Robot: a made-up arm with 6 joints.
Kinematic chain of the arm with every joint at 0, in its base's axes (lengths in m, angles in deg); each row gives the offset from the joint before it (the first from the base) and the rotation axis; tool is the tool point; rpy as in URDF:
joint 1: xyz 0 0 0.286 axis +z
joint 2: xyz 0 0 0 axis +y
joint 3: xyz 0.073 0 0.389 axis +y
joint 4: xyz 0.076 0 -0.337 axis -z
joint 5: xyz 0 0 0 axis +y
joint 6: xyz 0.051 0 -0.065 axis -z
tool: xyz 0 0 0 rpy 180 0 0
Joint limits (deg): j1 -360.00..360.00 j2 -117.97..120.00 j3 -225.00..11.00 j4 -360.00..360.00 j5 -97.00..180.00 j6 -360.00..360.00
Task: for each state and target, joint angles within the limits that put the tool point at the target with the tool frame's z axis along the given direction. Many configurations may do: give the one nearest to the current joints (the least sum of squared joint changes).
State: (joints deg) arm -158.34 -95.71 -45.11 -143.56 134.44 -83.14
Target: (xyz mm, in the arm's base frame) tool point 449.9 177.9 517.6 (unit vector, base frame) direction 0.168 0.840 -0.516
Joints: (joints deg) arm -167.40 -117.86 -60.75 -113.14 121.62 -83.14
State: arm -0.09 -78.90 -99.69 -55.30 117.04 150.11
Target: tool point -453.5 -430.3 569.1 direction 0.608 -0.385 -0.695
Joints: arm 36.07 -95.41 -112.05 -97.29 137.60 150.11
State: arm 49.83 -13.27 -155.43 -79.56 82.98 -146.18
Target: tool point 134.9 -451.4 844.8 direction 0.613 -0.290 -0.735
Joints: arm 101.35 -28.33 -193.43 -145.51 106.17 -146.18
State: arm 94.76 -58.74 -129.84 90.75 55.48 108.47
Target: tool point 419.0 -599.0 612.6 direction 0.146 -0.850 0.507
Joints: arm 123.53 -88.79 -136.68 118.90 23.40 108.47
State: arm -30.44 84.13 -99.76 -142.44 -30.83 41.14
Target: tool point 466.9 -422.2 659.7 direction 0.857 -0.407 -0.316
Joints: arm -45.95 36.29 -142.12 -148.63 -39.77 41.14
